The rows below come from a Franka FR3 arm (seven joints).
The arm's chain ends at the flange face. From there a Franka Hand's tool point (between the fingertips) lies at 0.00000 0.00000 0.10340 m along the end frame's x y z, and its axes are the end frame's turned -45 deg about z.
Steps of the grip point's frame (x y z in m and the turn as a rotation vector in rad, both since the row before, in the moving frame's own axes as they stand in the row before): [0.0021, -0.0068, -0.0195, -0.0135, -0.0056, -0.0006]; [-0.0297, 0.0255, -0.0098, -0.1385, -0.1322, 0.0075]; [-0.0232, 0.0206, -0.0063, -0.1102, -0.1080, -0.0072]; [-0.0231, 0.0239, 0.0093, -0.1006, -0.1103, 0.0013]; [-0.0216, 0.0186, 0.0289, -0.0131, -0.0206, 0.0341]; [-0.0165, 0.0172, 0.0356, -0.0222, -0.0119, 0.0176]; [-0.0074, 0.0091, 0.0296, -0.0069, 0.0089, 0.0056]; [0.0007, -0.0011, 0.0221, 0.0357, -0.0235, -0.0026]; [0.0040, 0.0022, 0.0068, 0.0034, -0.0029, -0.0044]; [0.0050, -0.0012, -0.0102, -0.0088, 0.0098, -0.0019]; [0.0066, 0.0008, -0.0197, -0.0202, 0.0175, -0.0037]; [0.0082, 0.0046, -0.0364, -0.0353, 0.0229, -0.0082]
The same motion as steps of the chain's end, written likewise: [-0.0039, -0.0077, -0.0195, -0.0135, 0.0056, -0.0006]; [-0.0034, 0.0194, -0.0079, -0.1914, 0.0045, 0.0075]; [-0.0021, 0.0151, -0.0051, -0.1543, 0.0016, -0.0072]; [0.0013, 0.0179, 0.0105, -0.1491, -0.0069, 0.0013]; [-0.0015, 0.0260, 0.0289, -0.0238, -0.0053, 0.0341]; [-0.0002, 0.0213, 0.0356, -0.0241, 0.0073, 0.0176]; [0.0000, 0.0118, 0.0296, 0.0014, 0.0112, 0.0056]; [0.0040, -0.0004, 0.0222, 0.0086, -0.0419, -0.0026]; [0.0048, -0.0012, 0.0068, 0.0004, -0.0045, -0.0044]; [0.0013, -0.0043, -0.0102, 0.0007, 0.0132, -0.0019]; [0.0025, -0.0043, -0.0197, -0.0019, 0.0267, -0.0037]; [0.0048, -0.0034, -0.0363, -0.0088, 0.0412, -0.0082]
